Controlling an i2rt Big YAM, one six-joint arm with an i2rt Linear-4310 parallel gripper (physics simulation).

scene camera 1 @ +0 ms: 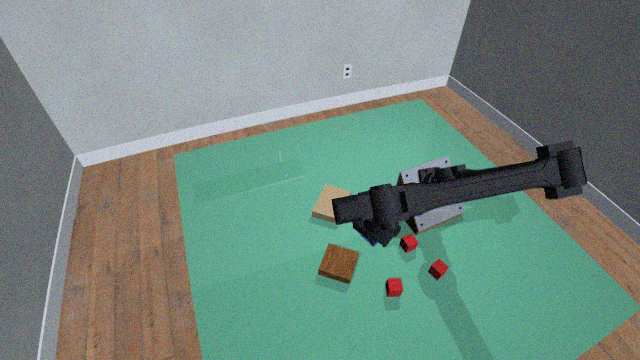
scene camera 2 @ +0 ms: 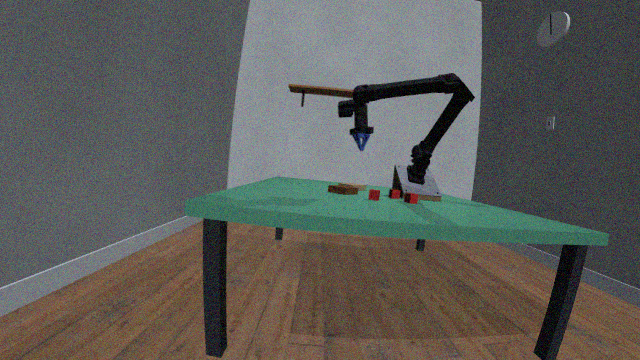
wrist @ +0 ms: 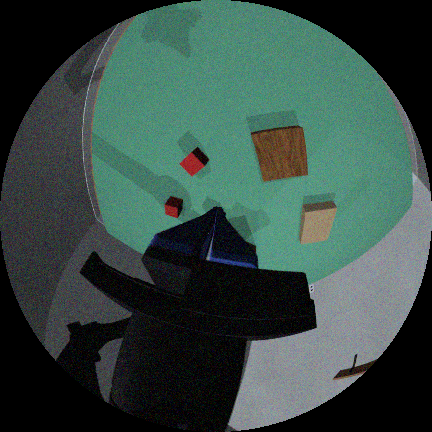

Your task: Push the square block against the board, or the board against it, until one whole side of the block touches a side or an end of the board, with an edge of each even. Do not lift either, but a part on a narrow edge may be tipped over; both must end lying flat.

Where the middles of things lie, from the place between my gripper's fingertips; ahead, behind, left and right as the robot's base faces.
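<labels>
Distances counted from my hand: dark brown square block (scene camera 1: 338, 263), 70 mm to the right, 60 mm ahead, 190 mm below; pale tan board (scene camera 1: 323, 209), 310 mm to the right, 190 mm below.
</labels>
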